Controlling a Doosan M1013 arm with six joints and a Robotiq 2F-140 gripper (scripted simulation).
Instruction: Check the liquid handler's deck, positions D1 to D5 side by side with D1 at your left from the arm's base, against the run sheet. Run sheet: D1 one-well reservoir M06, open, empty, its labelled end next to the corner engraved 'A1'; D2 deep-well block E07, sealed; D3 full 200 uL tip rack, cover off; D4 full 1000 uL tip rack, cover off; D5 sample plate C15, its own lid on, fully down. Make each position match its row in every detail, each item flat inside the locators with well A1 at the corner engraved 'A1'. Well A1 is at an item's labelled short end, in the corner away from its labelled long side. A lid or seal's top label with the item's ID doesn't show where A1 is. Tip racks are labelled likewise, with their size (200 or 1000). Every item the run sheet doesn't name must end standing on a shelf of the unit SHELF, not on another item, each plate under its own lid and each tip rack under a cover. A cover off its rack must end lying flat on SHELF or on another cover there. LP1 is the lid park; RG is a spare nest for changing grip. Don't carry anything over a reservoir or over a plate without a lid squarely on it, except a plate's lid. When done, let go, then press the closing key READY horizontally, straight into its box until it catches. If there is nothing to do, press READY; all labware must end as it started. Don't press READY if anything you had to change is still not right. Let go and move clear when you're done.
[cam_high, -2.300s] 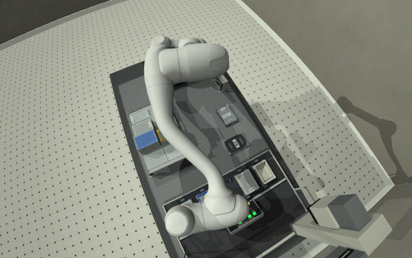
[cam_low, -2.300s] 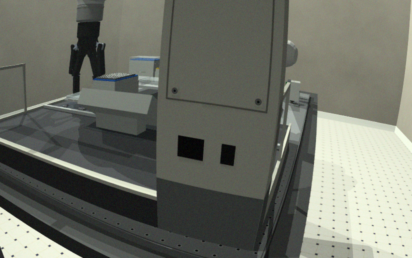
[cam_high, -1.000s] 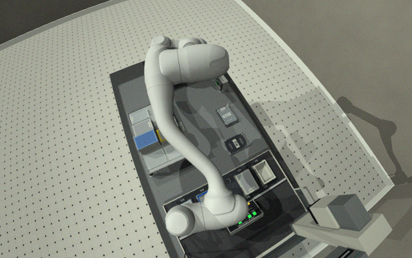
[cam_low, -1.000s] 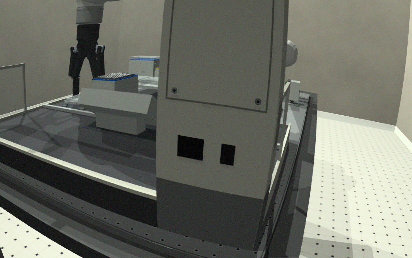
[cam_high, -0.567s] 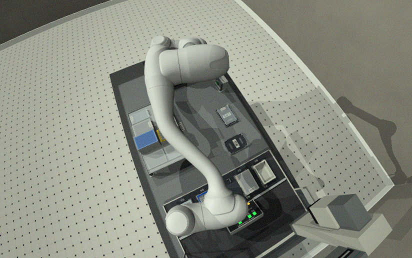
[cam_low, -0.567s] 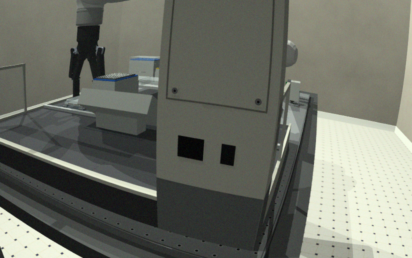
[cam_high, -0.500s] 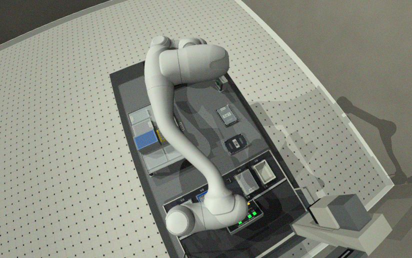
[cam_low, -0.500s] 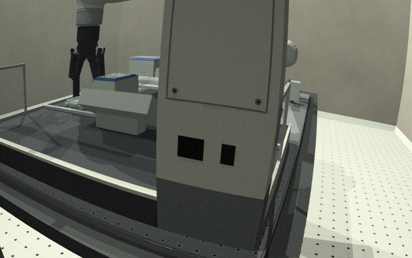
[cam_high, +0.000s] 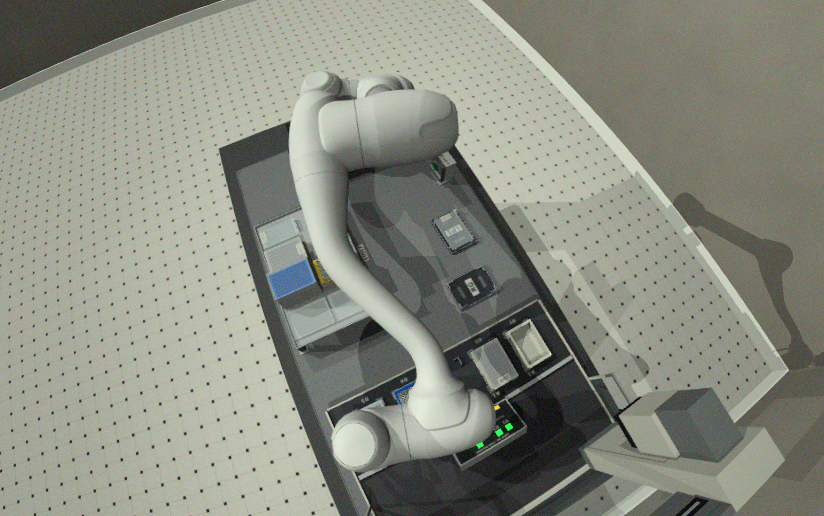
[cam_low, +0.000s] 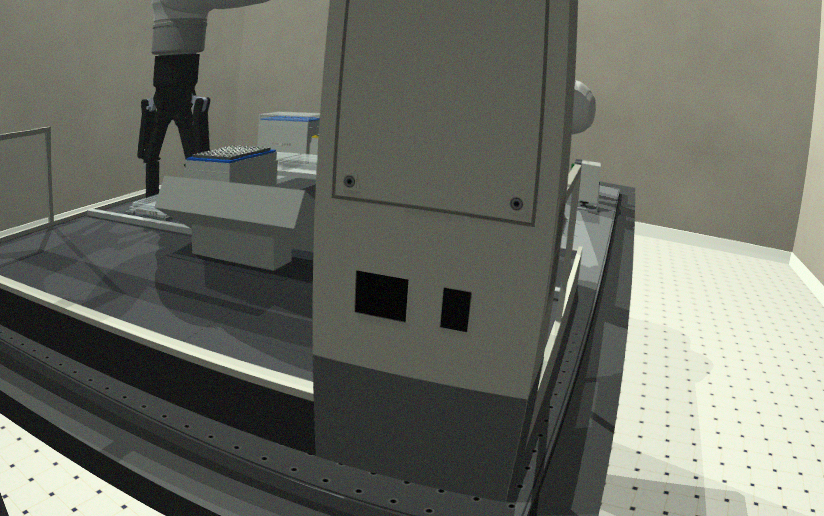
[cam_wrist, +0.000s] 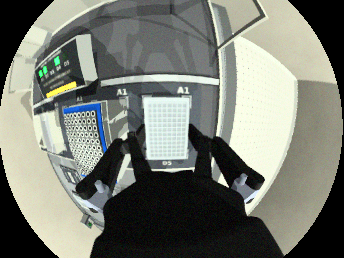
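The white well plate lies 20 mm below my hand. Also, from my hand: sealed deep-well block (370 mm to the left, 10 mm below, 10 mm ahead); then blue-rimmed tip rack (130 mm to the left, 40 mm above, 10 mm ahead); then yellow-rimmed tip rack (470 mm behind, 110 mm to the left, 20 mm above).
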